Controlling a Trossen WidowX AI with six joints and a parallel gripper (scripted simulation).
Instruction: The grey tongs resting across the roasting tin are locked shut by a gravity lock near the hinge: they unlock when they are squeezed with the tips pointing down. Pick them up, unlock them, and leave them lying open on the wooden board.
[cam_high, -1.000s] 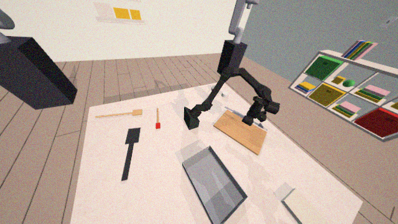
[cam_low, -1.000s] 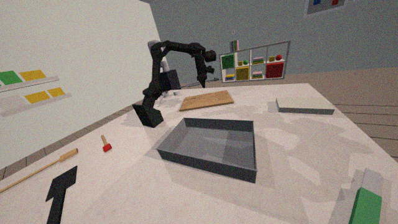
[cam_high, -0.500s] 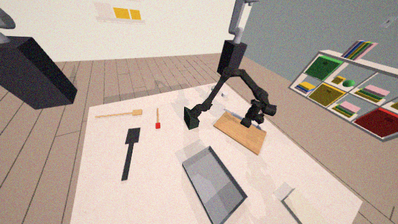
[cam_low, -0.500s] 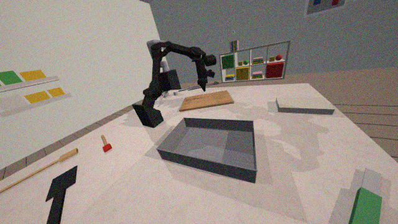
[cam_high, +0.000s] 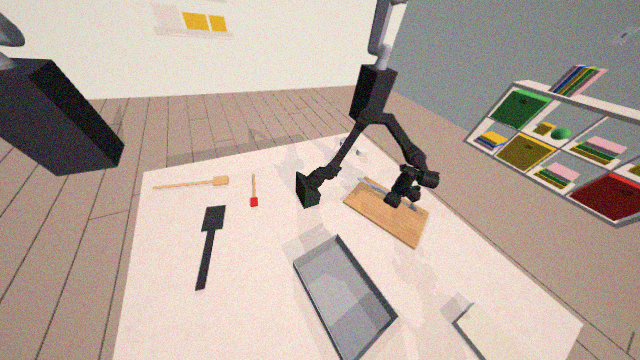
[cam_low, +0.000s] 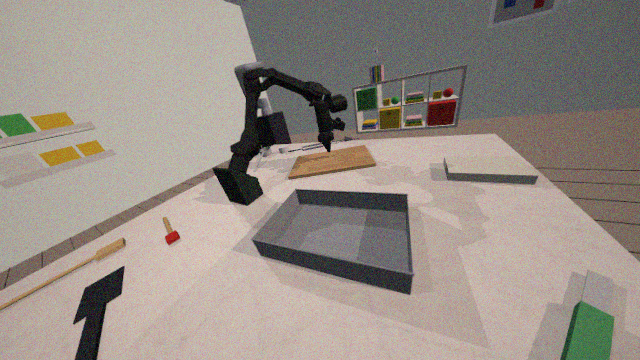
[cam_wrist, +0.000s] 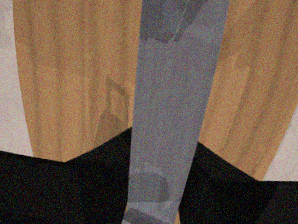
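Right now the wooden board is 4 cm below my gripper tip. From my gripper tip the other things lie so: black spatula 76 cm to the right, 17 cm behind, 5 cm below; then grey roasting tin 40 cm to the right, 20 cm ahead, 3 cm below; then red brush 56 cm to the right, 31 cm behind, 5 cm below.
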